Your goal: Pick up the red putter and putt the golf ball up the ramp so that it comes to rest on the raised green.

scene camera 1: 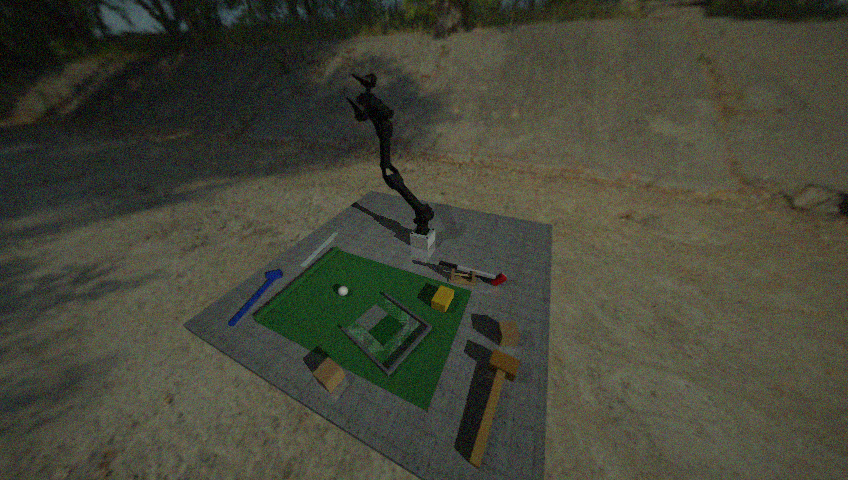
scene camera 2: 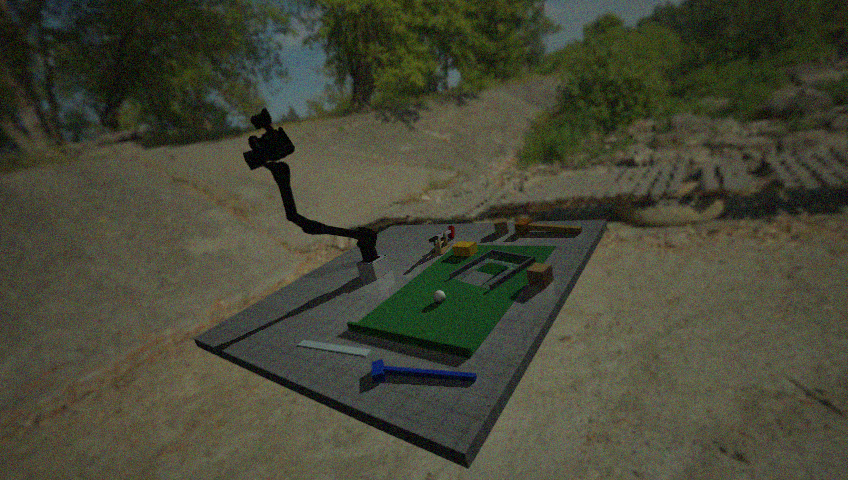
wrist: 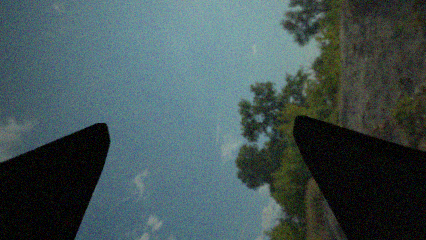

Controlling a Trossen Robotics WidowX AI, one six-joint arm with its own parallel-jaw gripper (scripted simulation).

Labels:
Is the gripper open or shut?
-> Open.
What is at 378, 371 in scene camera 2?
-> A blue putter.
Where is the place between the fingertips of the gripper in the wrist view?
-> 203, 128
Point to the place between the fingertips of the gripper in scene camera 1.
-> At 349, 85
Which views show the gripper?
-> Scene camera 1, scene camera 2 and the wrist view: all of them.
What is the gripper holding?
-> Nothing.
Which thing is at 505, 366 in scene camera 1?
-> A wooden mallet.

